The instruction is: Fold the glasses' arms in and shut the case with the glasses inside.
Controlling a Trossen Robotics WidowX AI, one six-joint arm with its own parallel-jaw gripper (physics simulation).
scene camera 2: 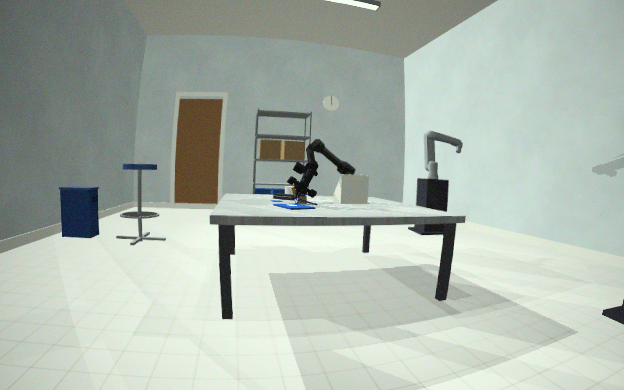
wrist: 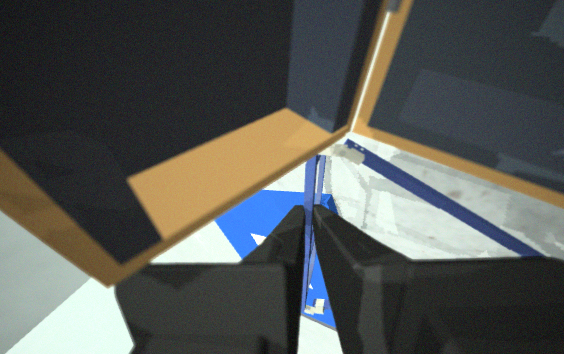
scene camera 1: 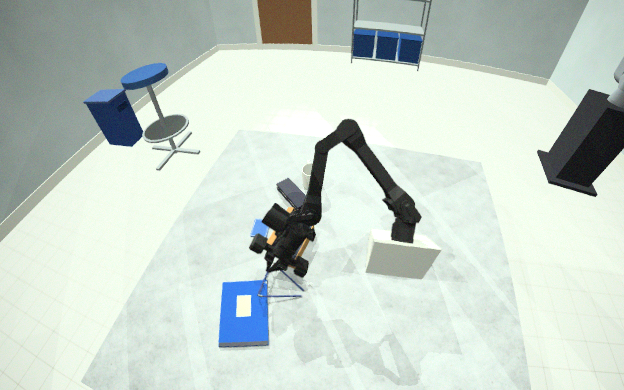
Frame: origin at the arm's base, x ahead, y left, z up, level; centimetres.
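Where they show: gripper, between the fingertips: (scene camera 2: 295, 198) (wrist: 307, 213) (scene camera 1: 267, 271); arm's base, origin of its link: (scene camera 2: 351, 181) (scene camera 1: 402, 239).
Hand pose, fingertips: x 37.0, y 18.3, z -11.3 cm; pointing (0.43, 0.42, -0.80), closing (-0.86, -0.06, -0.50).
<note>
Things, the pixels of their top centre, and the offset from my fingertips. "spot": a spot on its surface instead.
- blue glasses, a spot on its surface: (wrist: 445, 200) spot: dx -4.8, dy -2.3, dz -1.7 cm
- blue book, centre of its top: (wrist: 289, 273) (scene camera 1: 243, 311) (scene camera 2: 293, 205) dx +1.6, dy +14.6, dz -2.6 cm
- small blue cloth, centre of its top: (scene camera 1: 260, 227) dx +11.7, dy -16.1, dz -2.9 cm
- dark flat box, centre of its top: (scene camera 1: 292, 191) (scene camera 2: 284, 194) dx +6.5, dy -34.4, dz +0.1 cm
- white mug, a spot on its surface: (scene camera 1: 307, 176) spot: dx +2.3, dy -40.1, dz +4.6 cm
The blue glasses (scene camera 1: 285, 296) (wrist: 445, 200) have both arms spread out. Their front frame stands edge-on between the fingertips in the wrist view, near the right edge of the blue book. One hinge shows above the fingertips; the other arm is hidden by the fingers there. My gripper (scene camera 1: 271, 269) (wrist: 307, 213) is shut on the front frame. The open glasses case (scene camera 1: 305, 248) (wrist: 225, 175) has an orange rim and a dark inside. It lies behind the fingertips, largely hidden under the gripper in scene camera 1, and its two halves fill the top of the wrist view.
A blue book (scene camera 1: 230, 320) (wrist: 275, 200) with a pale label lies at the front left. A small blue cloth (scene camera 1: 258, 228), a dark flat box (scene camera 1: 290, 191) and a white mug (scene camera 1: 307, 176) are behind the gripper. The arm's white base block (scene camera 1: 400, 261) stands to the right.
</note>
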